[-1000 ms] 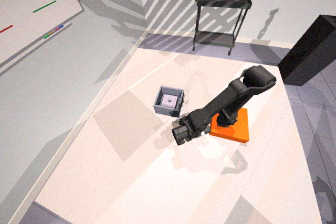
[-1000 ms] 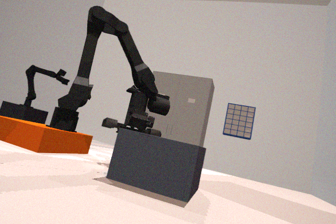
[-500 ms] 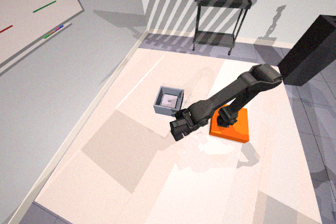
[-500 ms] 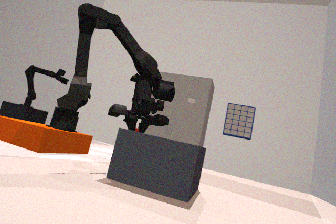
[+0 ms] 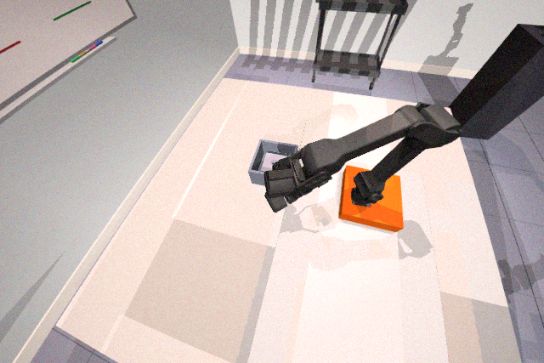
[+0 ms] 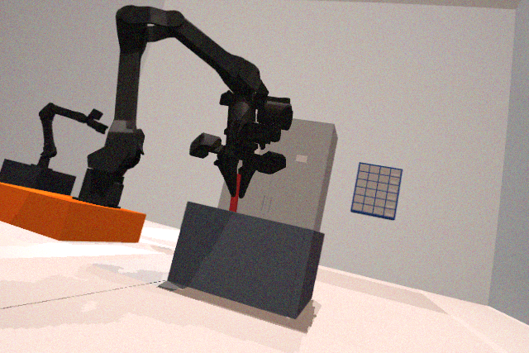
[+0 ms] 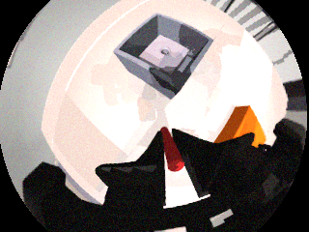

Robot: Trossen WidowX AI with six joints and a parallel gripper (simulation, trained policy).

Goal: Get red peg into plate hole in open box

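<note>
My gripper tip is 15 cm to the left of the grey box, 10 cm above it and 9 cm short of it. Also, from my gripper tip: red peg 1 cm to the left, 1 cm behind.
</note>
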